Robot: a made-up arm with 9 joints.
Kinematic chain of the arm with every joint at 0, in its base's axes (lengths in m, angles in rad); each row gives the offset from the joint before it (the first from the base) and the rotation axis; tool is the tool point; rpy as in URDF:
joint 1: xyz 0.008 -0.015 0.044 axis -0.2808 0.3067 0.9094
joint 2: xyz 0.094 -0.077 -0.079 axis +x
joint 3: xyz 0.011 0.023 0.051 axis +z
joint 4: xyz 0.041 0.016 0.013 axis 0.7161 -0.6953 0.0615
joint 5: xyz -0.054 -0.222 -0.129 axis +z
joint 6: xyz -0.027 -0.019 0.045 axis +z
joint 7: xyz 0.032 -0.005 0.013 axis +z
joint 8: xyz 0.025 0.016 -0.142 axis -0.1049 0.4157 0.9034
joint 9: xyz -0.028 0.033 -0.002 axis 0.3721 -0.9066 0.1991
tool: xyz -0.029 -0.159 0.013 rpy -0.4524 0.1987 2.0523
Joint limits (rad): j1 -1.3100..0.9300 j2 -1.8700..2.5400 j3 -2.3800..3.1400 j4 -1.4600..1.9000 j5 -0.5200..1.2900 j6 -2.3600..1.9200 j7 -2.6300..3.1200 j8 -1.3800..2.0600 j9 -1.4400..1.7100
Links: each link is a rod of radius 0.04 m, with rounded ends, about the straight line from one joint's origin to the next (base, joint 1, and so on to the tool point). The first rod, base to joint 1, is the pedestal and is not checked.
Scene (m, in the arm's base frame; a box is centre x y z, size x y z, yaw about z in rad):
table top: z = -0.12
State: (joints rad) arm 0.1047 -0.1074 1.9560 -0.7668 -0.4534 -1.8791 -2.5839 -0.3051 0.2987
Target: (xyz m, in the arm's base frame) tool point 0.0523 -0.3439 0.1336
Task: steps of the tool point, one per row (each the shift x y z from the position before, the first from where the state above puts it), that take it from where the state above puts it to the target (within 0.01 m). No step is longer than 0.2 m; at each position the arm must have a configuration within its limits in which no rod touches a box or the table.
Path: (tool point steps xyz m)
1: -0.0248 -0.1520 0.0546
2: -0.0898 -0.1372 0.0360
3: -0.1428 -0.0898 0.0213
4: -0.1647 -0.0159 0.0147

